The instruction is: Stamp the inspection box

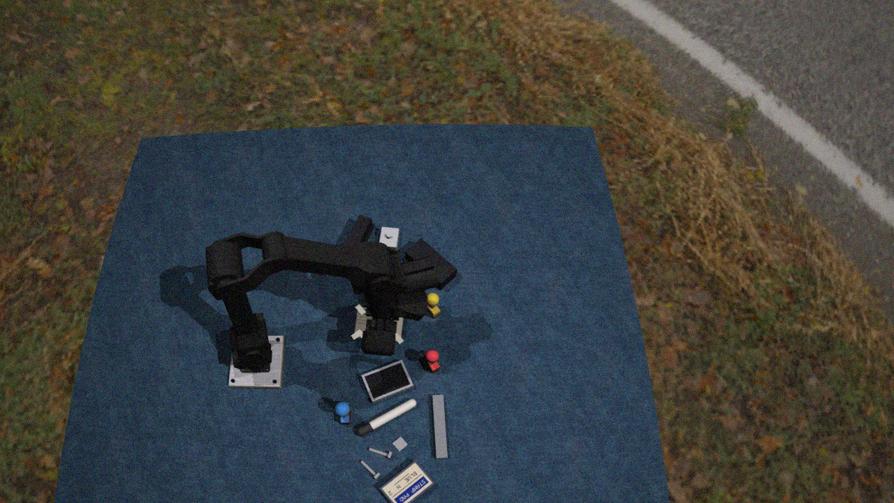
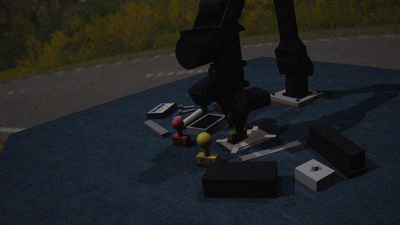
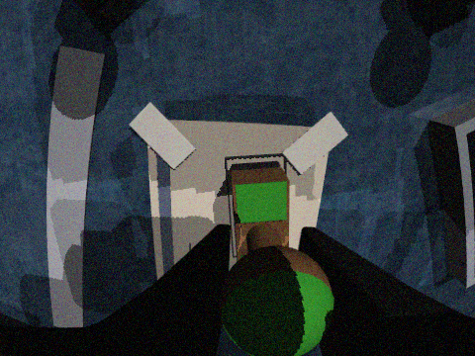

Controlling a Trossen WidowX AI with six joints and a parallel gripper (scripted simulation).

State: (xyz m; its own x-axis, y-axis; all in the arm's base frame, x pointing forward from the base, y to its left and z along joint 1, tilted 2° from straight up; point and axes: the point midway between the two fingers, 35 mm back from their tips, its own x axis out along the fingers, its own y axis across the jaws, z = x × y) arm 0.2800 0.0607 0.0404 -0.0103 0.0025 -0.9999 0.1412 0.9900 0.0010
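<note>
Right now my gripper tip is right at the green-knobbed stamp. Round my gripper tip: yellow stamp (10 cm ahead, 4 cm to the left); then grey strip (9 cm to the left, 2 cm below); then white card (1 cm behind, 1 cm to the left, 3 cm below).
</note>
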